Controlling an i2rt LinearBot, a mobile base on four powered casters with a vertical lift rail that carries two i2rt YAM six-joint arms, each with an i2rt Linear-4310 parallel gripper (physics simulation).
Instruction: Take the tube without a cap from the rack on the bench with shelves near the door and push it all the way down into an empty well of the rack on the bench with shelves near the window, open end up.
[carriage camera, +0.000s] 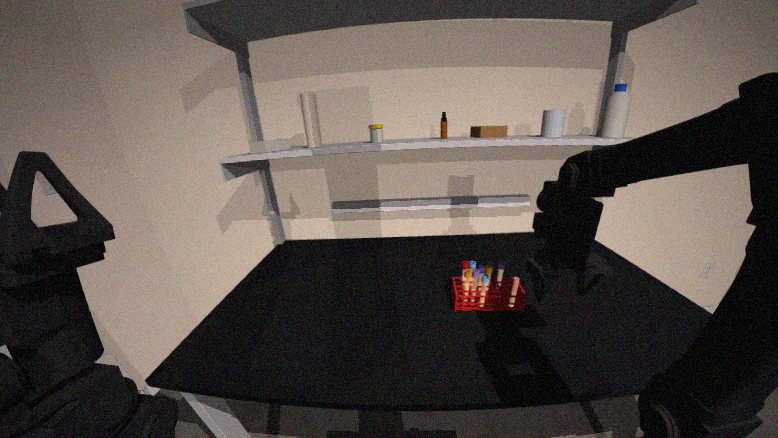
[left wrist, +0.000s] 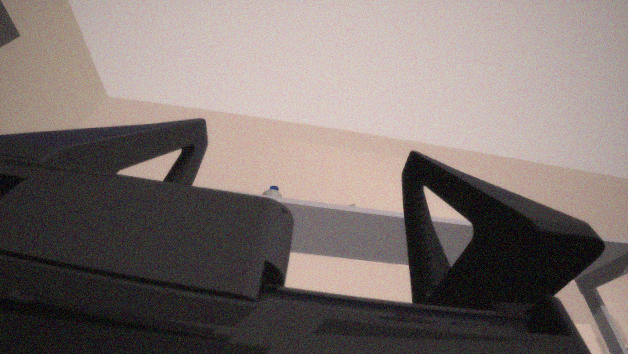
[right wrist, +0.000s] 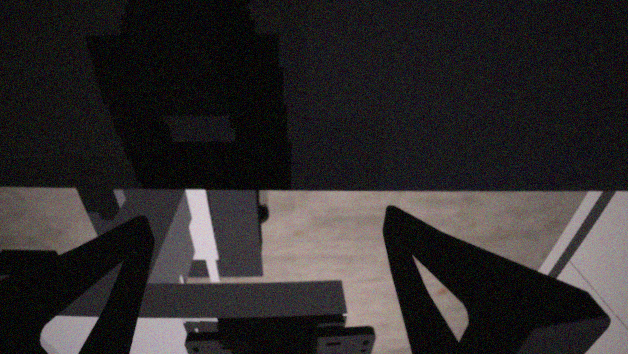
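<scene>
A red wire rack (carriage camera: 454, 296) stands on the black bench right of centre in the carriage view. Several tubes with red, blue, purple and yellow caps stand in it, mostly at its left. A tube without a coloured cap (carriage camera: 513, 292) stands upright at its right front. My right gripper (carriage camera: 561, 293) (right wrist: 268, 223) is open and empty, pointing down to the right of the rack in the picture. My left gripper (left wrist: 307, 146) is open and empty, raised at the carriage view's left edge. A second rack does not show.
The black bench top (carriage camera: 326, 326) (right wrist: 450, 100) spans the carriage view, its front edge near the bottom. Behind it a shelf (carriage camera: 413, 144) holds bottles, jars and a brown box (carriage camera: 488, 131). A wider shelf (carriage camera: 424, 29) hangs above. In the left wrist view a blue-capped bottle (left wrist: 273, 192) shows.
</scene>
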